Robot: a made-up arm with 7 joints.
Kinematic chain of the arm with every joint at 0, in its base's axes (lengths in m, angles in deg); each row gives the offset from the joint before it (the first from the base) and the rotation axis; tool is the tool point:
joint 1: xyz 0 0 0 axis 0 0.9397 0.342
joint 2: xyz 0 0 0 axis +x
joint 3: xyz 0 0 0 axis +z
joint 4: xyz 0.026 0 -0.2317 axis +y
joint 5: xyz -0.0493 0 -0.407 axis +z
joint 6: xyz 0 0 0 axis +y
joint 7: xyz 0 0 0 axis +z
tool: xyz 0 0 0
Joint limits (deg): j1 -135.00..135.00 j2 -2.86..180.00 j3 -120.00..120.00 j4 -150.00..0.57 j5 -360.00..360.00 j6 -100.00..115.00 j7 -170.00..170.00
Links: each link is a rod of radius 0.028 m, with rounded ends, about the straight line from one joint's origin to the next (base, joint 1, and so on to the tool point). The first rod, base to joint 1, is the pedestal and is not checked.
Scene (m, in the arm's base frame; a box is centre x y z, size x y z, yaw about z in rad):
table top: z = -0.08
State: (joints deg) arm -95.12 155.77 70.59 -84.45 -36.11 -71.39 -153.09
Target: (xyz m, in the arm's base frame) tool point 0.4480 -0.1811 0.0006
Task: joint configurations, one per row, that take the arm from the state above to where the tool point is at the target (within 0.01 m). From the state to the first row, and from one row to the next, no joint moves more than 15 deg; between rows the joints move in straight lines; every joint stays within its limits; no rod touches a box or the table.
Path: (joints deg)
1: -81.10 158.46 66.77 -86.18 -36.11 -71.39 -153.09
2: -67.07 161.15 62.95 -87.90 -36.11 -71.39 -153.09
3: -53.05 163.85 59.13 -89.63 -36.11 -71.39 -153.09
4: -39.02 166.54 55.31 -91.36 -36.11 -71.39 -153.09
5: -25.00 169.23 51.49 -93.08 -36.11 -71.39 -153.09
6: -10.97 171.92 47.67 -94.81 -36.11 -71.39 -153.09
7: 3.05 174.62 43.85 -96.54 -36.11 -71.39 -153.09
8: 17.08 177.31 40.03 -98.27 -36.11 -71.39 -153.09
9: 31.10 180.00 36.21 -99.99 -36.11 -71.39 -153.09

